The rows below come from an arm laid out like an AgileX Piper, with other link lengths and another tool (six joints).
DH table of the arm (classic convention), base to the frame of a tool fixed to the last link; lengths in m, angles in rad. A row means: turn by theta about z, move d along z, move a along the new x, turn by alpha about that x. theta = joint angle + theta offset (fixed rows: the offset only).
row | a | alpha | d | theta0
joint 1 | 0 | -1.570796 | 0.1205 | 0
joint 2 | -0.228 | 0 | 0 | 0.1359
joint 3 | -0.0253 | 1.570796 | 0 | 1.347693
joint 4 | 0 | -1.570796 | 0.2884 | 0
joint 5 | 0 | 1.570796 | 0 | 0
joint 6 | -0.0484 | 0.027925 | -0.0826 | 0.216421
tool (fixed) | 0 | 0 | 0.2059 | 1.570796
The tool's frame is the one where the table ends.
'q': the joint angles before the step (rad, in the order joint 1, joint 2, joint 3, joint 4, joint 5, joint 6). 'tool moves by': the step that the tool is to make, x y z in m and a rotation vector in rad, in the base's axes. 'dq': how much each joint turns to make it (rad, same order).
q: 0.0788, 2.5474, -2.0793, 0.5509, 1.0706, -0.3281
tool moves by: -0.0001, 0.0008, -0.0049, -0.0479, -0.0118, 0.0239
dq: 0.0090, 0.0073, -0.0004, -0.0488, -0.0149, -0.0040
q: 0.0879, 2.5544, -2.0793, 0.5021, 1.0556, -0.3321
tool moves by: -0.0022, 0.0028, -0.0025, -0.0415, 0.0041, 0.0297
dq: 0.0112, 0.0012, -0.0006, -0.0460, 0.0073, 0.0023
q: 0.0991, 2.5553, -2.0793, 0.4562, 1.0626, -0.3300
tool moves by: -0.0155, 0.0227, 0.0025, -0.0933, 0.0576, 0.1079
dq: 0.0570, -0.0246, 0.0080, -0.1077, 0.0848, 0.0213
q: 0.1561, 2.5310, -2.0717, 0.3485, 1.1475, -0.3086
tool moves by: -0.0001, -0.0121, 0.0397, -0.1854, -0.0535, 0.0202
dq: 0.0196, -0.0906, 0.0046, -0.2133, 0.0470, 0.0811
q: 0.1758, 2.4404, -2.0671, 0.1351, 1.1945, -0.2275
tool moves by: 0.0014, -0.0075, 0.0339, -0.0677, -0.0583, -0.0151
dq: 0.0049, -0.0659, -0.0003, -0.0851, 0.0171, 0.0432
